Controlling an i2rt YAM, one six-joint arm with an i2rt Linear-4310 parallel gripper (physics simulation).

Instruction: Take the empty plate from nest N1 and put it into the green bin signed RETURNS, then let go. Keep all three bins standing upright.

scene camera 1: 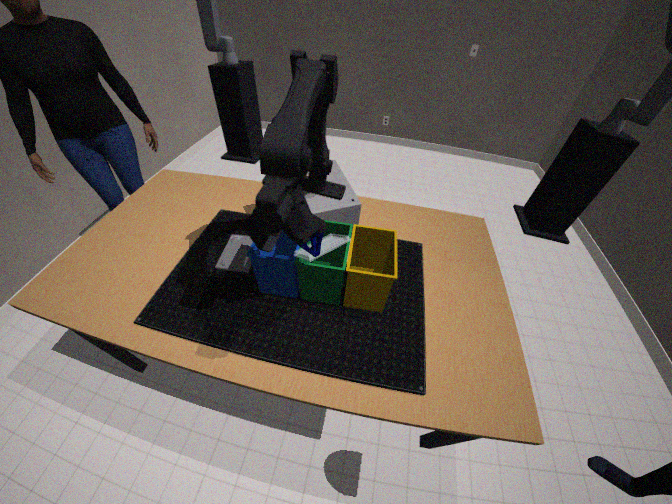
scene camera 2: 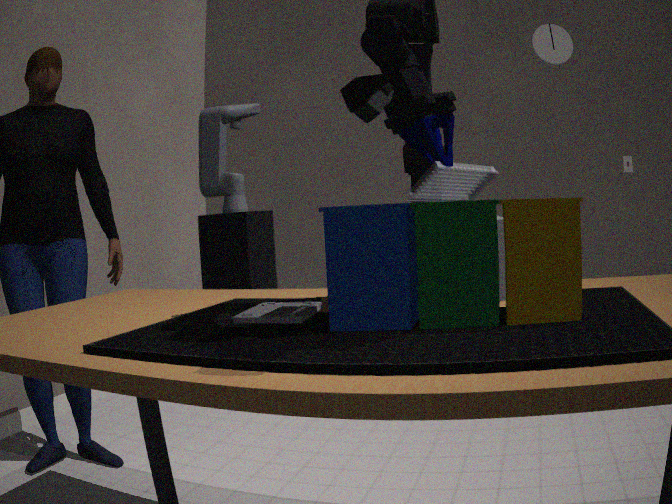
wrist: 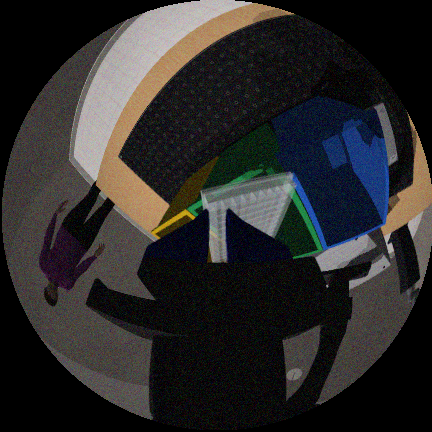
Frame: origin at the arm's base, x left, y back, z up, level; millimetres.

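Seen in the pictures: gripper, fingertip midpoint: point(scene camera 1: 315, 254) point(scene camera 2: 445, 169) point(wrist: 217, 214); arm's base, origin of the base link: point(scene camera 1: 317, 187) point(wrist: 338, 274).
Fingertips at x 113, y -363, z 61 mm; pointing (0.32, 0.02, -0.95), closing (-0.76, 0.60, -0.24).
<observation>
Offsets run from my fingertips to a thing's middle. Level surfaces: height alone.
My gripper point(scene camera 1: 313, 250) point(scene camera 2: 445, 162) point(wrist: 217, 214) is shut on the clear, ribbed plate {dx +1, dy +47, dz -19 mm} point(scene camera 1: 331, 247) point(scene camera 2: 455, 181) point(wrist: 260, 206), holding it by one edge. The plate is tilted over the mouth of the green bin {dx +0, dy +90, dz -135 mm} point(scene camera 1: 322, 284) point(scene camera 2: 457, 265) point(wrist: 295, 240). In scene camera 2 its low end is at the rim's height; I cannot tell whether it touches the rim. The green bin stands upright between the blue bin {dx -131, dy +77, dz -135 mm} point(scene camera 1: 276, 276) point(scene camera 2: 370, 265) point(wrist: 305, 200) and the yellow bin {dx +132, dy +104, dz -135 mm} point(scene camera 1: 369, 292) point(scene camera 2: 542, 260) point(wrist: 189, 190), both upright. The RETURNS sign and the label N1 cannot be read.
A pale grey flat fixture {dx -325, dy +114, dz -218 mm} point(scene camera 1: 232, 252) point(scene camera 2: 276, 313) point(wrist: 388, 132) lies beside the blue bin on the black mat {dz -225 mm} point(scene camera 1: 325, 341) point(scene camera 2: 369, 352) point(wrist: 200, 115). The arm's light grey base point(scene camera 1: 347, 208) is behind the bins. A person point(scene camera 1: 70, 81) point(scene camera 2: 48, 179) stands beyond the table.
</observation>
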